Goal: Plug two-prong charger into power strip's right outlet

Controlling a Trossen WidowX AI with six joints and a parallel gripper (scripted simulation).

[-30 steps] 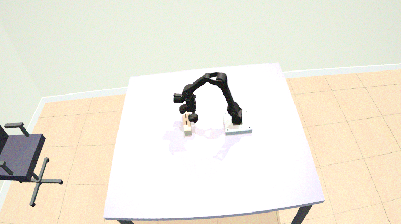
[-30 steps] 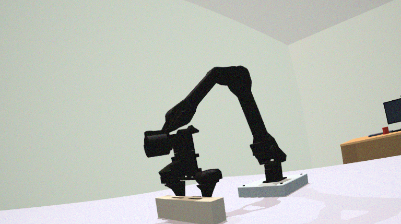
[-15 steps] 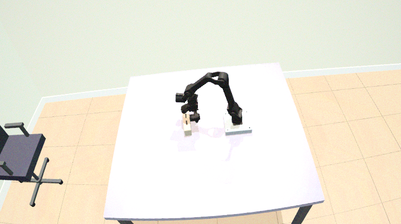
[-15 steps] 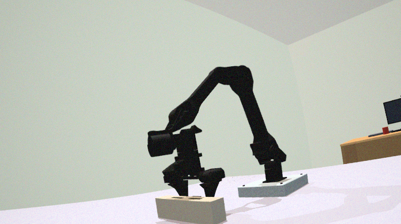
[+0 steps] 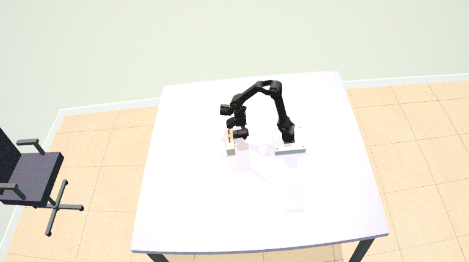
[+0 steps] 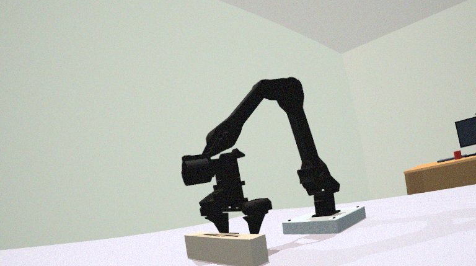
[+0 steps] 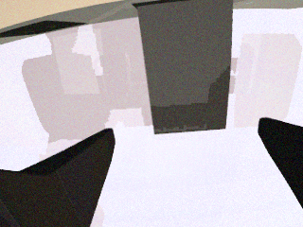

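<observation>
My gripper tip is now 6 cm short of the dark grey two-prong charger and 1 cm below it.
</observation>
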